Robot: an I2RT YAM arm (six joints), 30 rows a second.
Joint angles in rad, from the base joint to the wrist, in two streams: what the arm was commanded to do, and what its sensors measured. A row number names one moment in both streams.
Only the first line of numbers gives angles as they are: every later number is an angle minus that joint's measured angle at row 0.
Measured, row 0:
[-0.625, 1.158, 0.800, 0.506, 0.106, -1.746]
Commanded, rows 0 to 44:
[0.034, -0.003, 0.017, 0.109, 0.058, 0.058]
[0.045, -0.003, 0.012, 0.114, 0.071, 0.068]
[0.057, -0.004, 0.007, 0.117, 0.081, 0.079]
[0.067, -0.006, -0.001, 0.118, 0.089, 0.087]
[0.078, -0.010, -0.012, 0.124, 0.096, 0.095]
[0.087, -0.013, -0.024, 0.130, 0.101, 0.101]
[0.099, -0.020, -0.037, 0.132, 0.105, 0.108]
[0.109, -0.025, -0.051, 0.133, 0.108, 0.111]
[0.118, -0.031, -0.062, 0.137, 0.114, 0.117]
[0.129, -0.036, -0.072, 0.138, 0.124, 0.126]
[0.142, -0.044, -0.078, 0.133, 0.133, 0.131]
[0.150, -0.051, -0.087, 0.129, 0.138, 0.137]
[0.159, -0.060, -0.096, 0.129, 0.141, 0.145]
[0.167, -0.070, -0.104, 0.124, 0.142, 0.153]
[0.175, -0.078, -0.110, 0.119, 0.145, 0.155]
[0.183, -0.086, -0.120, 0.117, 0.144, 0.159]
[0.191, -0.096, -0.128, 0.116, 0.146, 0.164]
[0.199, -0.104, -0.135, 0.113, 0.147, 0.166]
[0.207, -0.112, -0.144, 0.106, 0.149, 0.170]
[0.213, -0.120, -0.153, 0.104, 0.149, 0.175]
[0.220, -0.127, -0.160, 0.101, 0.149, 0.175]
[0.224, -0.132, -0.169, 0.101, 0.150, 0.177]
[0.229, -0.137, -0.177, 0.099, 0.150, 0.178]
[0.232, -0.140, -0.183, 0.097, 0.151, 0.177]
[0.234, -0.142, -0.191, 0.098, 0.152, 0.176]
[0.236, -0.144, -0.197, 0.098, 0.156, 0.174]
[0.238, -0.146, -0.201, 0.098, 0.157, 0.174]
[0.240, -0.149, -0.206, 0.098, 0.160, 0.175]
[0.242, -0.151, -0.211, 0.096, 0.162, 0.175]
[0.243, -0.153, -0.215, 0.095, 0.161, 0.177]
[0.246, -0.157, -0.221, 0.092, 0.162, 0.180]
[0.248, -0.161, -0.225, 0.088, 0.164, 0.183]
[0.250, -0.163, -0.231, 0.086, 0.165, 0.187]
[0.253, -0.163, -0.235, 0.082, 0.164, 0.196]
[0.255, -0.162, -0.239, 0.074, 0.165, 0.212]
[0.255, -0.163, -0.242, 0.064, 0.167, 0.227]
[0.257, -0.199, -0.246, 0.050, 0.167, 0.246]
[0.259, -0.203, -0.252, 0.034, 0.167, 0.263]
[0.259, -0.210, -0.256, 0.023, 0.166, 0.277]
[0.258, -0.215, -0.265, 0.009, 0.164, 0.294]
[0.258, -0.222, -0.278, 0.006, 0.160, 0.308]
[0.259, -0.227, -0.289, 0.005, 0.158, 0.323]
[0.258, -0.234, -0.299, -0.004, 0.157, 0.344]
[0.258, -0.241, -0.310, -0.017, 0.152, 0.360]
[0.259, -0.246, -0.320, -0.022, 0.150, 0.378]
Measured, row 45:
[0.253, -0.221, -0.304, -0.037, 0.153, 0.291]
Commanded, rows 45 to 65:
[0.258, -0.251, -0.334, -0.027, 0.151, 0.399]
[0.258, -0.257, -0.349, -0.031, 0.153, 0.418]
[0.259, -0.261, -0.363, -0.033, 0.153, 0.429]
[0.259, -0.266, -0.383, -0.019, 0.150, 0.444]
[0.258, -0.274, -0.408, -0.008, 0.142, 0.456]
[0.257, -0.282, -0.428, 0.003, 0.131, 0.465]
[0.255, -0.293, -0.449, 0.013, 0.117, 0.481]
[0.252, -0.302, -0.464, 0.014, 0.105, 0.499]
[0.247, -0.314, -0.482, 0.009, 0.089, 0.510]
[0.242, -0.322, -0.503, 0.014, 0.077, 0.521]
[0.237, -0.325, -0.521, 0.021, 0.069, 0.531]
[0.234, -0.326, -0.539, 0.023, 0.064, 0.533]
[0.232, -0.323, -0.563, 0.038, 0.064, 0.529]
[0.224, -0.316, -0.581, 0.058, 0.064, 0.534]
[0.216, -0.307, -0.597, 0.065, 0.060, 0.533]
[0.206, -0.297, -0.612, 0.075, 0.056, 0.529]
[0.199, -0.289, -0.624, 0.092, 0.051, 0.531]
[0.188, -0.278, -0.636, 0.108, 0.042, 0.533]
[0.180, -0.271, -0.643, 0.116, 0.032, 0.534]
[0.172, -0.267, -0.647, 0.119, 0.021, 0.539]
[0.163, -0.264, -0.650, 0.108, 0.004, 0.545]
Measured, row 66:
[0.181, -0.264, -0.655, -0.004, 0.052, 0.505]
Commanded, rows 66 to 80:
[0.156, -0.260, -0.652, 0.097, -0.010, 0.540]
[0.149, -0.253, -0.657, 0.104, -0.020, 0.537]
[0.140, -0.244, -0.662, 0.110, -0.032, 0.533]
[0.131, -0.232, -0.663, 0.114, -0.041, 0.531]
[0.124, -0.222, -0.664, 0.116, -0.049, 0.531]
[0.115, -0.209, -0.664, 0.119, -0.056, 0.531]
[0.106, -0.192, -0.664, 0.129, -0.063, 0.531]
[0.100, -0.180, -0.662, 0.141, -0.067, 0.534]
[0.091, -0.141, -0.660, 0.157, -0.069, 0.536]
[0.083, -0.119, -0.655, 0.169, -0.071, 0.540]
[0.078, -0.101, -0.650, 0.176, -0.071, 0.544]
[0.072, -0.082, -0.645, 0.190, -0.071, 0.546]
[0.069, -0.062, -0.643, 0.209, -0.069, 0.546]
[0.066, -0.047, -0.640, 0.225, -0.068, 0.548]
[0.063, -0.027, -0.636, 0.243, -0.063, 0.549]
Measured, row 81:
[0.073, -0.050, -0.669, 0.108, -0.044, 0.520]
